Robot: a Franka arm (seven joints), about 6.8 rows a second.
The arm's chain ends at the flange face. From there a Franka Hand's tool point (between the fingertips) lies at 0.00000 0.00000 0.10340 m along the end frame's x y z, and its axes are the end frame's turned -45 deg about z.
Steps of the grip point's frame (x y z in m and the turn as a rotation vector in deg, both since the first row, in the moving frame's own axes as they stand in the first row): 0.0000 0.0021 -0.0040 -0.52 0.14 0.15; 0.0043 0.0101 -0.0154 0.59 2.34 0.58; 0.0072 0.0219 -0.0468 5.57 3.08 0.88; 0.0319 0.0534 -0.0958 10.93 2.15 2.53; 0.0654 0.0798 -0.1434 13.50 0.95 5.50
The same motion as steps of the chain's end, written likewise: 0.0006 0.0010 -0.0040 -0.27 0.47 0.15; 0.0079 0.0078 -0.0153 2.07 1.24 0.58; 0.0237 0.0214 -0.0462 6.12 -1.76 0.88; 0.0711 0.0320 -0.0939 9.25 -6.21 2.53; 0.1176 0.0292 -0.1405 10.22 -8.87 5.50
